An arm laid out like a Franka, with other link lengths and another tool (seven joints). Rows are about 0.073 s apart.
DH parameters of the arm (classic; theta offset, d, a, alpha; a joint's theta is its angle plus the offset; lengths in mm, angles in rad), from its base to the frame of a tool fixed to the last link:
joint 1: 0 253.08 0 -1.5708
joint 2: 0 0 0 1.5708
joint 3: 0 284.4 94.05 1.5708
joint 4: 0 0 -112.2 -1.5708
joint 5: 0 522.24 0 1.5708
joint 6: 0 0 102.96 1.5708
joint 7: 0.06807 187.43 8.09 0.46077
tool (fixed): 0 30.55 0 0
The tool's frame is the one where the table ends.
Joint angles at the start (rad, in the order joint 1, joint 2, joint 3, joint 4, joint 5, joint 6, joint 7):
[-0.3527 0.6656 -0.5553 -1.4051 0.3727 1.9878 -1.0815]
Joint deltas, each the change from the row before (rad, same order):
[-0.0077 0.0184 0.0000 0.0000 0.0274 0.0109 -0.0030]
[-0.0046 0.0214 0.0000 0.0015 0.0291 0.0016 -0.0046]
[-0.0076 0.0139 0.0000 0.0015 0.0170 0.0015 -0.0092]
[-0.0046 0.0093 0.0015 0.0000 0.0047 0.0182 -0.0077]
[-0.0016 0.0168 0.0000 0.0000 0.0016 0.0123 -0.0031]
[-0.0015 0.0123 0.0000 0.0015 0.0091 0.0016 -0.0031]
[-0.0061 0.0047 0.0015 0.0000 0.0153 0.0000 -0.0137]
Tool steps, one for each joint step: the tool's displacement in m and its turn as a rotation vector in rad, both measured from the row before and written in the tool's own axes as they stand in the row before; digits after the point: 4 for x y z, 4 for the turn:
[-0.0028 0.0085 0.0102 0.0110 0.0161 0.0099]
[-0.0020 0.0063 0.0138 0.0196 0.0095 0.0087]
[-0.0044 0.0067 0.0071 0.0108 0.0045 0.0038]
[-0.0014 0.0065 0.0031 -0.0091 0.0036 -0.0038]
[-0.0030 0.0071 0.0097 -0.0033 -0.0072 0.0033]
[-0.0016 0.0036 0.0076 0.0065 -0.0012 0.0031]
[-0.0022 0.0028 0.0027 0.0094 0.0066 -0.0051]

